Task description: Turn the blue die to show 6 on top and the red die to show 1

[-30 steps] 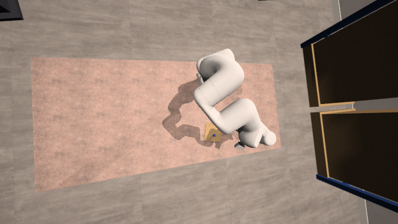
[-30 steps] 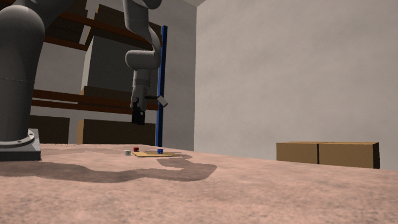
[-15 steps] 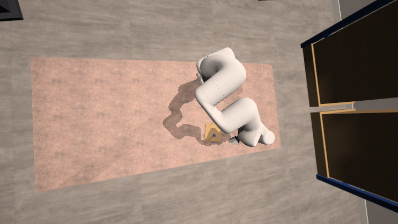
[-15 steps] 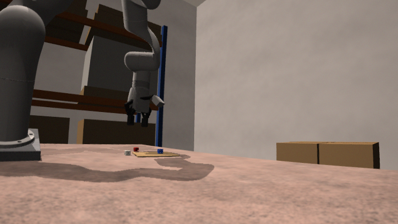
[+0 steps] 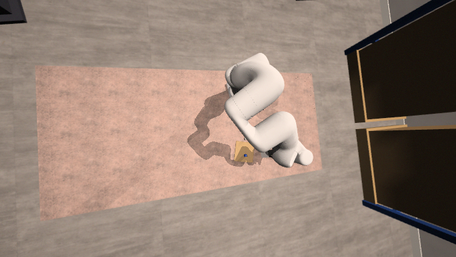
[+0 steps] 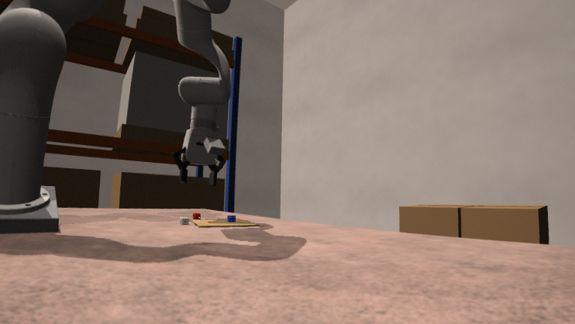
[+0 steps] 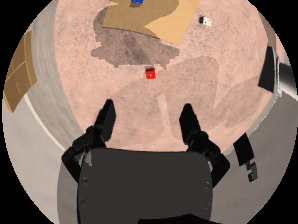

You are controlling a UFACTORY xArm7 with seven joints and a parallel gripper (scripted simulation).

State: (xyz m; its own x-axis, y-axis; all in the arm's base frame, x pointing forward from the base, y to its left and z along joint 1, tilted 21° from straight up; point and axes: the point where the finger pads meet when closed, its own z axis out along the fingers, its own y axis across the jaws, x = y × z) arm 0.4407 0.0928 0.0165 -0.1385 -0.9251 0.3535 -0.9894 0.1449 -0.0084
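The red die lies 100 mm below my hand. Round my hand: tan mat (20 mm behind, 150 mm to the right, 110 mm below); blue die (150 mm to the right, 100 mm below); white die (110 mm behind, 120 mm to the right, 100 mm below).
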